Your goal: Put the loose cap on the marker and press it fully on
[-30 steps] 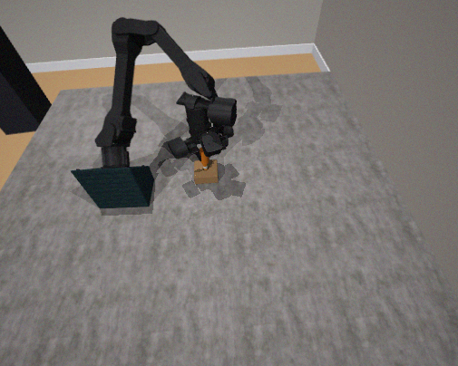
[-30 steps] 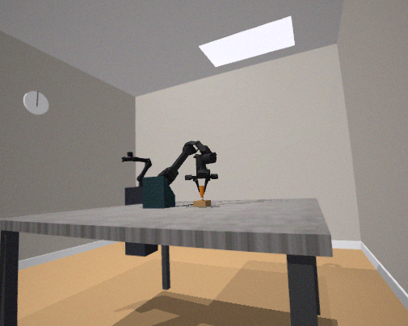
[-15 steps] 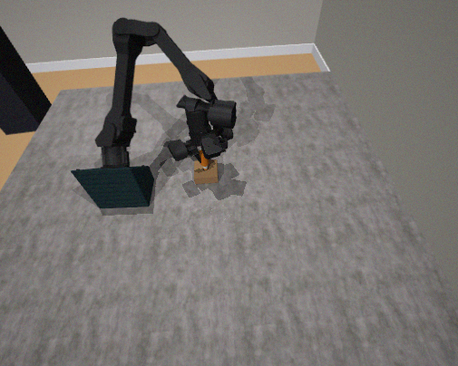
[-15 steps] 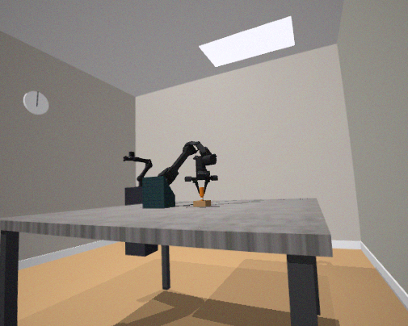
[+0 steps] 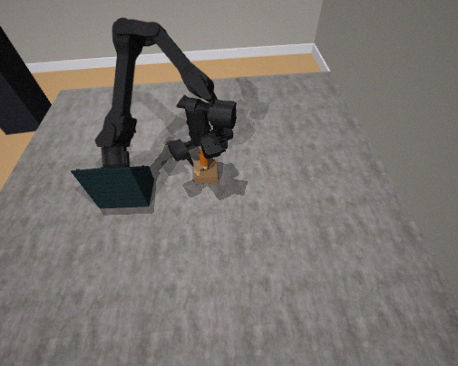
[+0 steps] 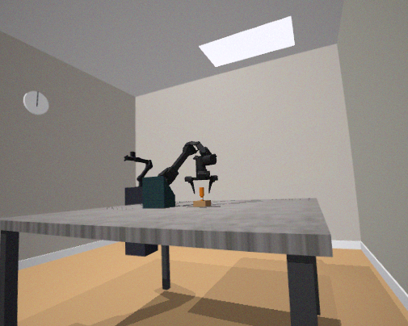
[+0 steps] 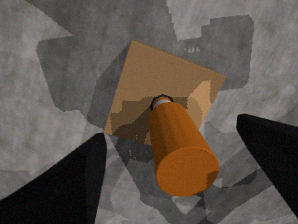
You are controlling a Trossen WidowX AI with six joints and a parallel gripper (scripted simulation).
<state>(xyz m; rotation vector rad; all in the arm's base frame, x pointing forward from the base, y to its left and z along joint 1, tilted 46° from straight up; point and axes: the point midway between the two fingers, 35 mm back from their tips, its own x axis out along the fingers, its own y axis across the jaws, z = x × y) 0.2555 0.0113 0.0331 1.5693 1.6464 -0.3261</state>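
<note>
Right now the orange cap is 10 mm above my gripper tip. The rest, counted from my gripper tip: tan holder block: 60 mm below.
</note>
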